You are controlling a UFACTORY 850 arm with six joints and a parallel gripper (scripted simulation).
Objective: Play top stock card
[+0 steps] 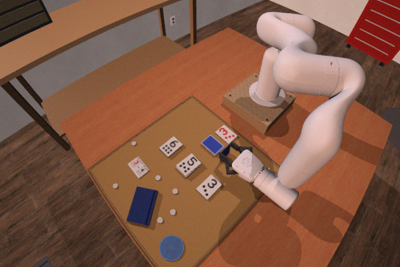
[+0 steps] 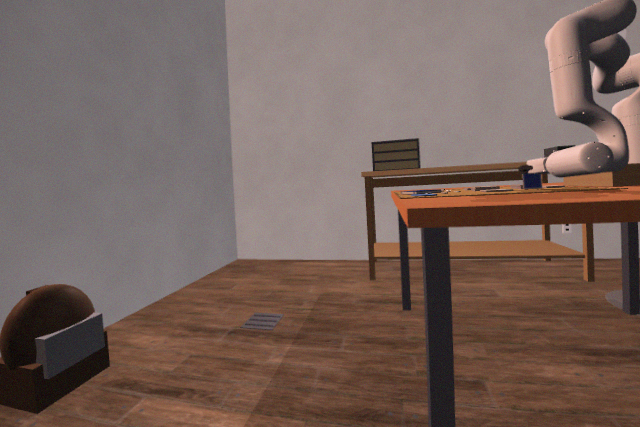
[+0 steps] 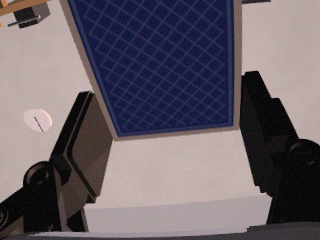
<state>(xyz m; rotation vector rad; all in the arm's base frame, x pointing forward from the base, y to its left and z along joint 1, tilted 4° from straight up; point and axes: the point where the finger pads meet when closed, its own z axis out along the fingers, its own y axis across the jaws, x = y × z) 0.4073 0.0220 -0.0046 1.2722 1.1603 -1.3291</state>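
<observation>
The red 5 card lies 10 mm to the right of my hand and 30 mm below it. Also, from my hand: red 3 card 100 mm behind, 70 mm to the right, 70 mm below; then black 5 card 130 mm ahead, 110 mm to the right, 60 mm below; then black 3 card 150 mm ahead, 20 mm to the left, 70 mm below.
</observation>
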